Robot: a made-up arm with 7 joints. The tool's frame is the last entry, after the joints.
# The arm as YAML. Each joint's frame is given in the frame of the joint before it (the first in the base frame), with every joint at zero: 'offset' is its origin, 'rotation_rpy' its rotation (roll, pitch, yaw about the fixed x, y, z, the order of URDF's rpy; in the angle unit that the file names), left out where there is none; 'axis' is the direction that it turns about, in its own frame. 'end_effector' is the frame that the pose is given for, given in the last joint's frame.
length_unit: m
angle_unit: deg
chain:
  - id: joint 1
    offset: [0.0, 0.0, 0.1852]
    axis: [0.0, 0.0, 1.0]
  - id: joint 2
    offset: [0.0, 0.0, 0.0]
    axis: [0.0, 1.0, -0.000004]
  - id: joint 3
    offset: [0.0, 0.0, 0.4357]
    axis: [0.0, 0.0, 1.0]
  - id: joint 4
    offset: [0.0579, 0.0, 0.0]
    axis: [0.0, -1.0, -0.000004]
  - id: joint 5
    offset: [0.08, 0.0, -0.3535]
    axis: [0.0, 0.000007, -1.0]
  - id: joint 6
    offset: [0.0, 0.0, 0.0]
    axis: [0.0, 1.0, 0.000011]
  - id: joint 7
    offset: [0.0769, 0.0, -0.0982]
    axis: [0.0, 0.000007, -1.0]
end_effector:
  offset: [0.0, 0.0, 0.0]
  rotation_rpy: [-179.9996, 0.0, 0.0]
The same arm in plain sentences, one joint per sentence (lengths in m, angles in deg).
The arm has seven revolute joints in a row. What follows holds with every joint at zero, and every direction is one of the base frame's. The first joint lies 0.1852 m along +z from the base frame's origin and rotates about +z. The second joint lies at the same point as the first joint and rotates about +y. The third joint lies 0.4357 m along +z from the second joint and rotates about +z. The fourth joint lies 0.0579 m along +x from the third joint and rotates about -y. The fifth joint lies 0.08 m along +x and 0.3535 m along -z from the fourth joint and rotates about -z. The sixth joint lies at the same point as the fifth joint and rotates about +y. The seventh joint lies 0.0769 m along +x and 0.0982 m along -z from the sixth joint and rotates about -z. The tool frame, which is the frame that the pose is given for, lies at the same point as the seventh joint; its axes are the base frame's turned by roll -180, pitch 0 and yaw 0 deg (as in URDF: about the fixed x, then y, then z).
